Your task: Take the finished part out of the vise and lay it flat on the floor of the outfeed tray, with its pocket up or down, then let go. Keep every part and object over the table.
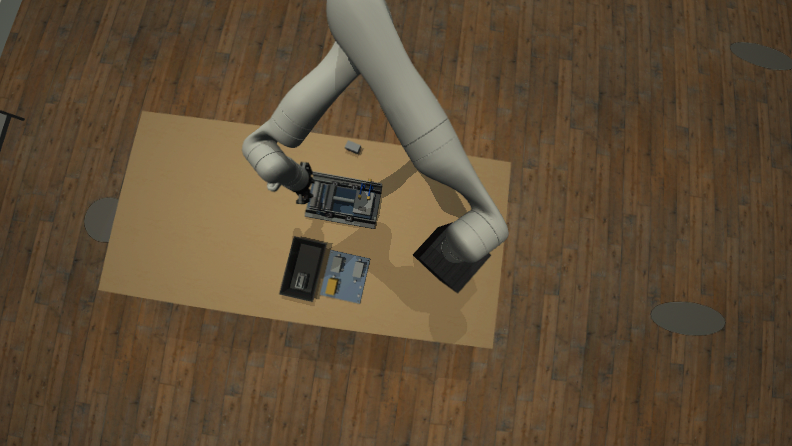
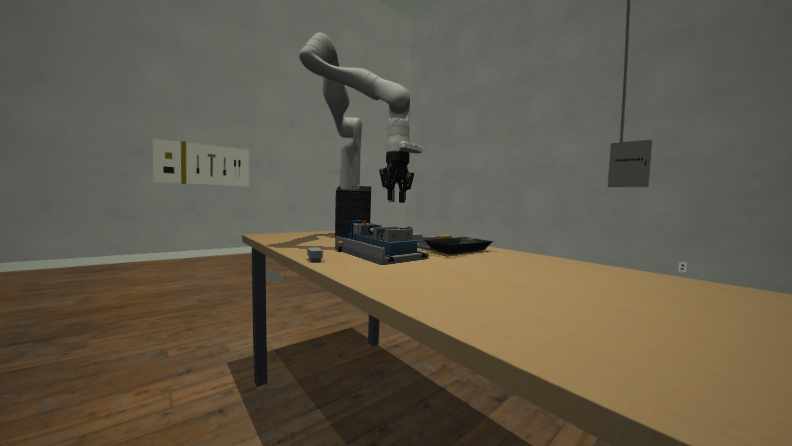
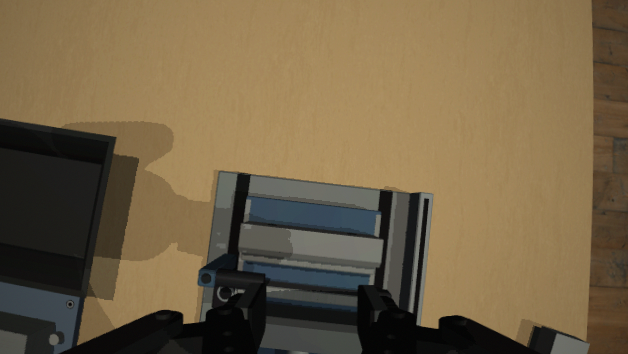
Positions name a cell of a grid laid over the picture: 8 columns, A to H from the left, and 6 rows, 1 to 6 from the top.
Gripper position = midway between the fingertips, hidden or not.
In view: my gripper (image 2: E3) and a black rod (image 3: C5).
My gripper shows as well in image 3 (image 3: D6).
